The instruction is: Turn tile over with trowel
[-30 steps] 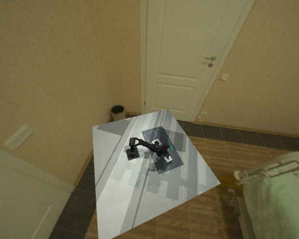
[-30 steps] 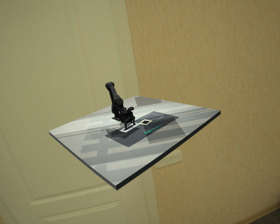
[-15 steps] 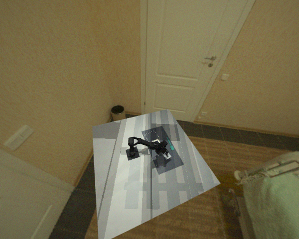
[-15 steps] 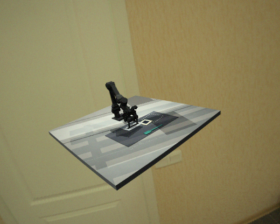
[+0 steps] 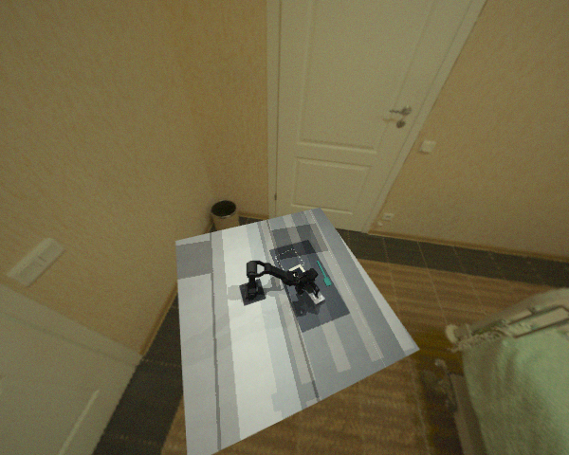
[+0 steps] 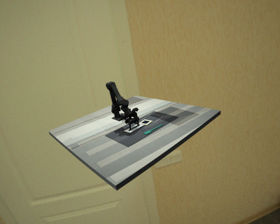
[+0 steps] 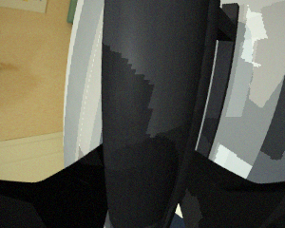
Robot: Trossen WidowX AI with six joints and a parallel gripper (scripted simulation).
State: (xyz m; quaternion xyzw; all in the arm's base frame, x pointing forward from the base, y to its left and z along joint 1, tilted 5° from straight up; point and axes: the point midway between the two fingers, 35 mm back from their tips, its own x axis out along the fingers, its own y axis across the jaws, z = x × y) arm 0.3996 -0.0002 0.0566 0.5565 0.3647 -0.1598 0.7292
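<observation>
The dark mat is 30 mm behind my gripper tip, 70 mm to the left of it and 90 mm below it. Round my gripper tip: tile: 70 mm behind, 120 mm to the left, 60 mm below.
</observation>
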